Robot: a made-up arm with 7 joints. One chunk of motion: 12 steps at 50 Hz.
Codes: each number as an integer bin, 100 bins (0 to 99) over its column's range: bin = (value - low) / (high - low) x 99, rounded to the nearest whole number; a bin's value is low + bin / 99 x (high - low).
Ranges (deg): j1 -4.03..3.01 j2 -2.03..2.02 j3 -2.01..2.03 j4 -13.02..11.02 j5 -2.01..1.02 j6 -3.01..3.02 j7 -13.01..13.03
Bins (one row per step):
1: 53 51 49 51 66 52 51
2: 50 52 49 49 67 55 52
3: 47 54 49 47 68 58 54
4: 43 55 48 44 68 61 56
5: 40 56 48 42 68 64 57
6: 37 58 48 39 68 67 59
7: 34 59 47 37 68 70 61
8: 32 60 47 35 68 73 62
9: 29 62 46 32 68 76 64
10: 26 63 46 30 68 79 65
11: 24 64 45 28 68 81 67
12: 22 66 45 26 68 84 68
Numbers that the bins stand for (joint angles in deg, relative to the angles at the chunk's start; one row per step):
1: -0.26 0.06 -0.01 -0.64 0.01 0.16 0.40
2: -0.47 0.10 -0.01 -1.12 0.04 0.34 0.67
3: -0.69 0.18 -0.01 -1.61 0.07 0.52 1.19
4: -0.97 0.22 -0.05 -2.34 0.07 0.71 1.72
5: -1.19 0.26 -0.05 -2.82 0.07 0.89 1.98
6: -1.40 0.34 -0.05 -3.55 0.07 1.07 2.51
7: -1.61 0.38 -0.09 -4.04 0.07 1.25 3.03
8: -1.75 0.42 -0.09 -4.52 0.07 1.44 3.30
9: -1.97 0.51 -0.13 -5.25 0.07 1.62 3.82
10: -2.18 0.55 -0.13 -5.74 0.07 1.80 4.09
11: -2.32 0.59 -0.17 -6.22 0.07 1.92 4.61
12: -2.47 0.67 -0.17 -6.71 0.07 2.11 4.88

